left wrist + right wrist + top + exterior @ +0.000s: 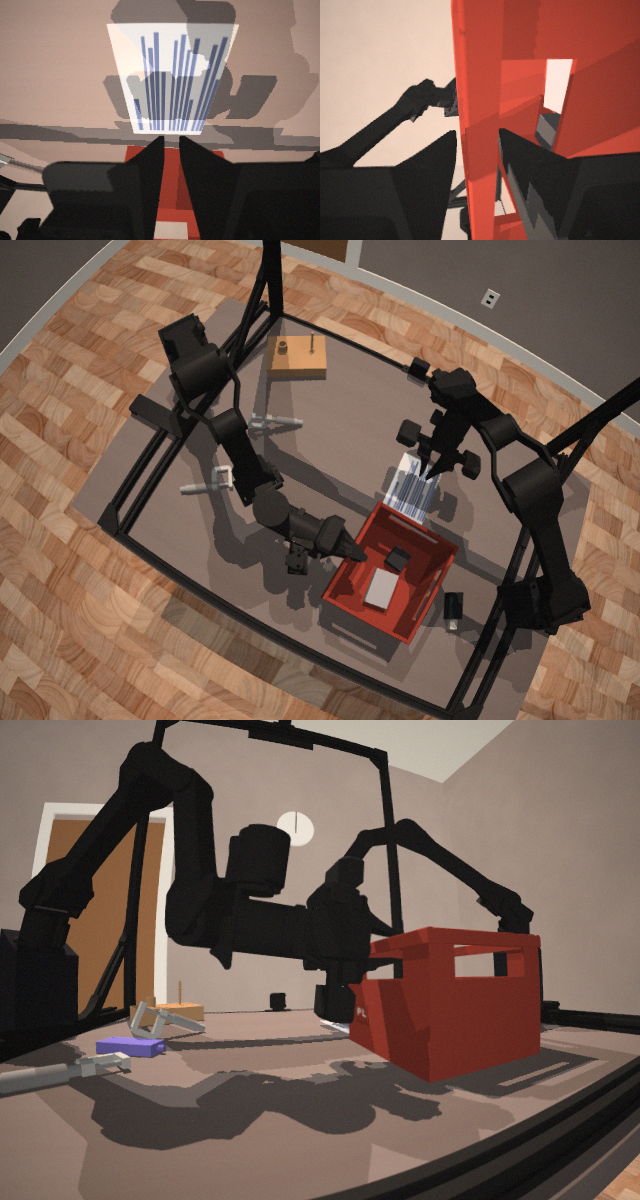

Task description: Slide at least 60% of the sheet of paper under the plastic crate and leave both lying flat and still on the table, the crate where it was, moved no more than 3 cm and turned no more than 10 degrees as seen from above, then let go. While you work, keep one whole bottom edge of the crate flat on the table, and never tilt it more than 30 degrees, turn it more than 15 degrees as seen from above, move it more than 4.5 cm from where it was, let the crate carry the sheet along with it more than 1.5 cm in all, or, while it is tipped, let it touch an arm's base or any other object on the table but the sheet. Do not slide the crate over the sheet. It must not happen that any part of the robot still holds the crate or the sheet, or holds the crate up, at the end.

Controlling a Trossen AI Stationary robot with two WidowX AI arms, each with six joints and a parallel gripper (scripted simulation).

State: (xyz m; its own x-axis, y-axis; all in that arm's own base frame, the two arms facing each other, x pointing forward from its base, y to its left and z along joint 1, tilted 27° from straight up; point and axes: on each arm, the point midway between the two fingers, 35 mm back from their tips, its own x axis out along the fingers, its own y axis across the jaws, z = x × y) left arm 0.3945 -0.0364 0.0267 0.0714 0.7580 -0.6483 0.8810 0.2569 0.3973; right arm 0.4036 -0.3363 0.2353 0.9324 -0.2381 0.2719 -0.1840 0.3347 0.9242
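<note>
Now: left hand 10 cm above the paper and 2 cm short of it. From my left hand the other things lie so: dark block: 19 cm ahead, 7 cm below, 6 cm to the left; then grey box: 26 cm ahead, 8 cm below, 7 cm to the left; then red plastic crate: 24 cm ahead, 5 cm to the left, 2 cm below.
</note>
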